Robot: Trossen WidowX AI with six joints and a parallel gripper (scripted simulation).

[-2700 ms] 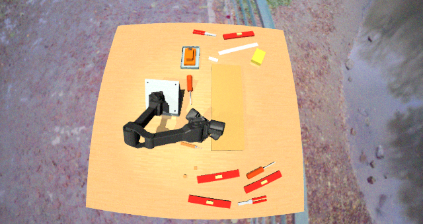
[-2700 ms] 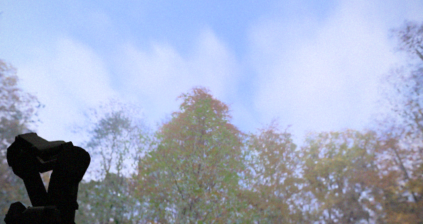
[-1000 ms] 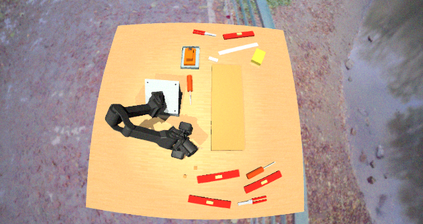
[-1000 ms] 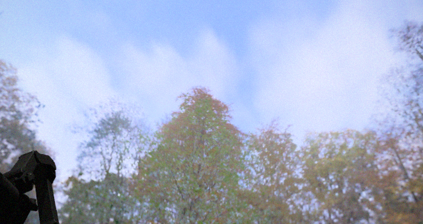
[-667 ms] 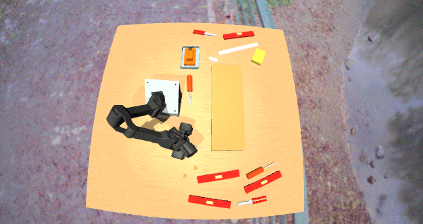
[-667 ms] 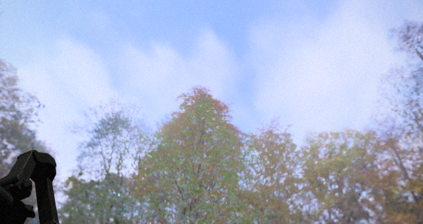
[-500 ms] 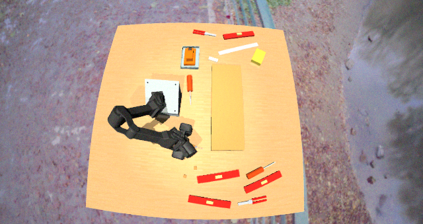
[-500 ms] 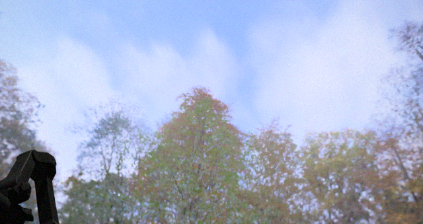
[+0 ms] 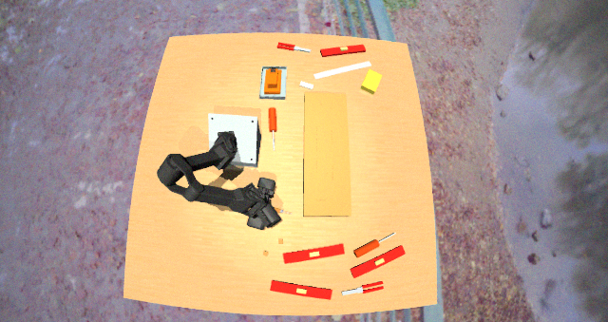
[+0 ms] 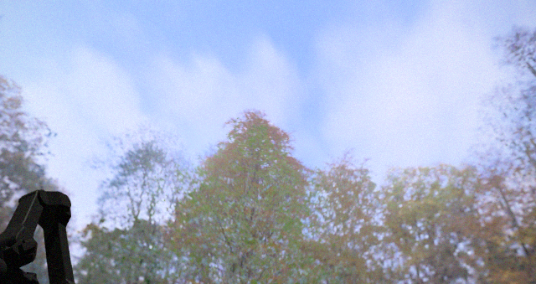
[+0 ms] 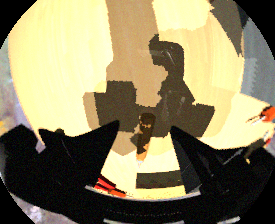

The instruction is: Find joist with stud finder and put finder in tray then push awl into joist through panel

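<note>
The awl lies 5 cm ahead of my gripper tip and 1 cm to the right of it. The rest, counted from my gripper tip: orange stud finder (4 cm ahead, 57 cm to the left, 5 cm above); then white cylinder (19 cm ahead, 53 cm to the left); then grey tray (4 cm ahead, 55 cm to the left, 1 cm above).
</note>
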